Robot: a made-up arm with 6 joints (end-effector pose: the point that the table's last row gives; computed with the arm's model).
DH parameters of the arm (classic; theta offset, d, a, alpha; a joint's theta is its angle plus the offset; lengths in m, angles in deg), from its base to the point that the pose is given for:
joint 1: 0 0.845 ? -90
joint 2: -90 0 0.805 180
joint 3: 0 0 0.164 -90
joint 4: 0 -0.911 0 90
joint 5: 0 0 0 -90
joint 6: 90 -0.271 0 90
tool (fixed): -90 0 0 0
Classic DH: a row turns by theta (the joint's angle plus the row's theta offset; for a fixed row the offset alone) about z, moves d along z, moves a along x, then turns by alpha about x.
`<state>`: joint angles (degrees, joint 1 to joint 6).
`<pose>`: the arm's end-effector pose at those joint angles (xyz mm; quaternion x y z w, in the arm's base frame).
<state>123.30 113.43 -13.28 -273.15 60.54 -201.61</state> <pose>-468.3 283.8 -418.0 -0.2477 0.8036 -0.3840 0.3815</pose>
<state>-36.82 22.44 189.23 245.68 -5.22 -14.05</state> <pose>-502.2 404.0 1689.4 -0.0702 -0.4285 0.8264 0.3584</pose>
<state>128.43 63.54 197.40 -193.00 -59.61 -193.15</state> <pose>72.3 -6.5 1687.9 -0.9088 0.3543 0.0349 0.2177</pose>
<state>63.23 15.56 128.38 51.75 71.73 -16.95</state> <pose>-284.2 -114.6 2413.1 0.1293 -0.9911 -0.0031 0.0312</pose>
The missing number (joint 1, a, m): 0.238
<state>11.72 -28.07 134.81 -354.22 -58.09 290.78</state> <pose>-1101.0 -252.1 1927.7 0.4280 -0.6377 0.4586 0.4471</pose>
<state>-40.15 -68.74 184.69 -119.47 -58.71 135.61</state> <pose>-287.2 506.0 49.6 0.4001 0.4002 0.0511 0.8229</pose>
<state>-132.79 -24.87 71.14 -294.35 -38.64 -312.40</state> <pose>98.7 333.5 2682.0 0.3489 -0.3808 0.7892 0.3322</pose>
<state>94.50 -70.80 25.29 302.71 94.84 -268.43</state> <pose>299.1 -903.9 1960.0 0.7177 -0.1266 -0.2131 0.6508</pose>
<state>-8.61 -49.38 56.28 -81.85 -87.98 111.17</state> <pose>-694.0 376.2 2221.6 -0.7032 -0.5510 0.2442 0.3772</pose>
